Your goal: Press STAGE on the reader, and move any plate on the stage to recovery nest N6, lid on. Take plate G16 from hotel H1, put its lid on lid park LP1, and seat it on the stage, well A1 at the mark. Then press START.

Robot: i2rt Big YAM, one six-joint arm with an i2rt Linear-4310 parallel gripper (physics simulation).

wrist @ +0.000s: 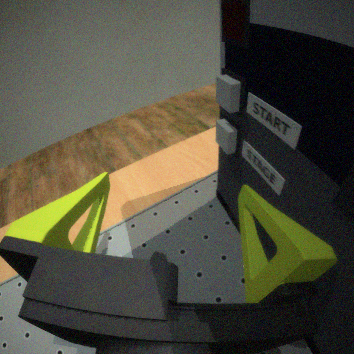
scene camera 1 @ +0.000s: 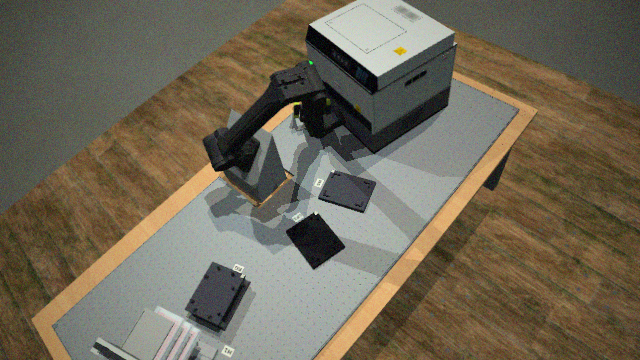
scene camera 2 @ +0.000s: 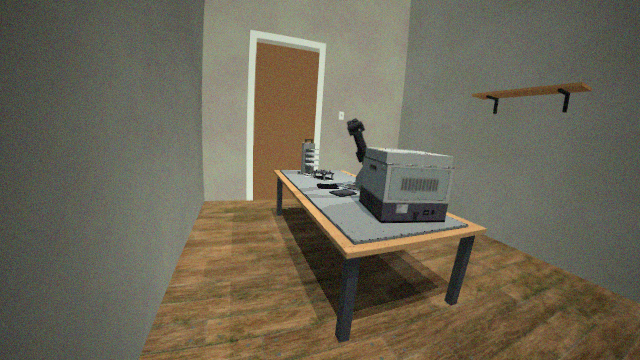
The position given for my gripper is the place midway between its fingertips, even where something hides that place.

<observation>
My gripper [wrist: 175, 184] is open and touches a plate reader [wrist: 287, 145].
</observation>
